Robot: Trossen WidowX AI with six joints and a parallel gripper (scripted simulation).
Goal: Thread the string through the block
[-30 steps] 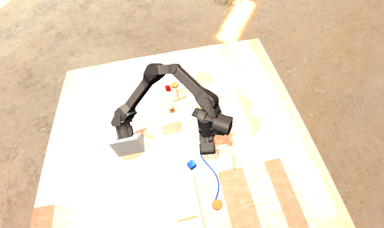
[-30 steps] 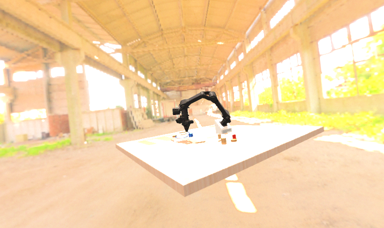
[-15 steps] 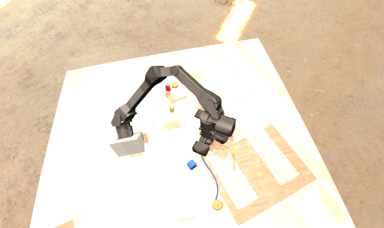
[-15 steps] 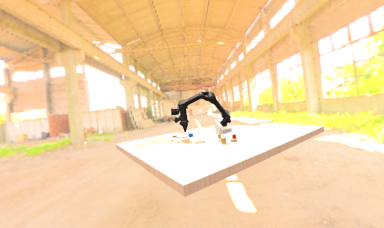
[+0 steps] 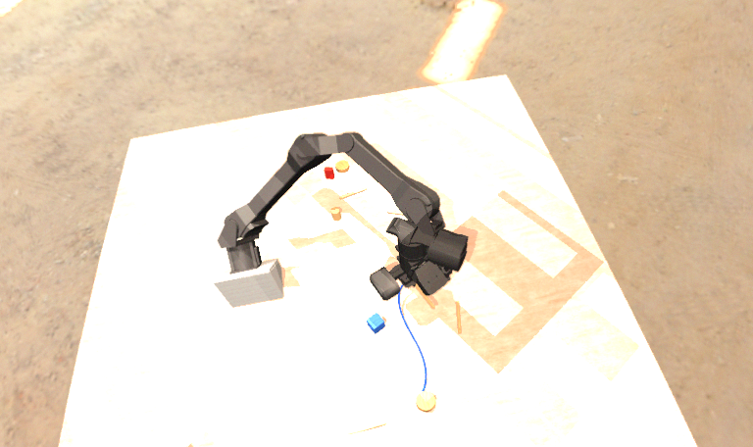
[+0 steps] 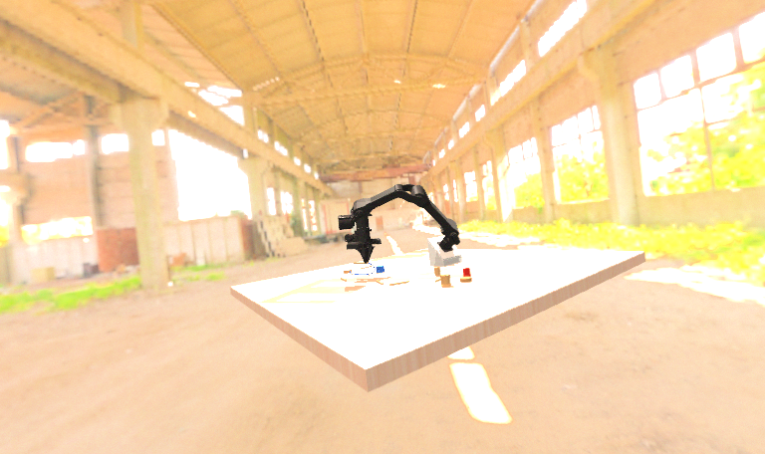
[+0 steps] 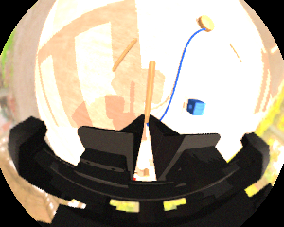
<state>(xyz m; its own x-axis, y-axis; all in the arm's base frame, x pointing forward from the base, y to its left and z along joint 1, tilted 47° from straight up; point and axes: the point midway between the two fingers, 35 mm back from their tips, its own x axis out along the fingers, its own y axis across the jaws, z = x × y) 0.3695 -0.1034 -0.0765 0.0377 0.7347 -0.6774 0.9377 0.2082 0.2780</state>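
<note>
My gripper tip is 1 cm short of the thin wooden stick and 2 cm to the left of it. Also, from my gripper tip: round wooden button 4 cm behind, 24 cm to the right, 6 cm below; blue cube 10 cm behind, 5 cm to the right, 5 cm below; wooden cylinder 2 cm behind, 44 cm to the left, 4 cm below.
</note>
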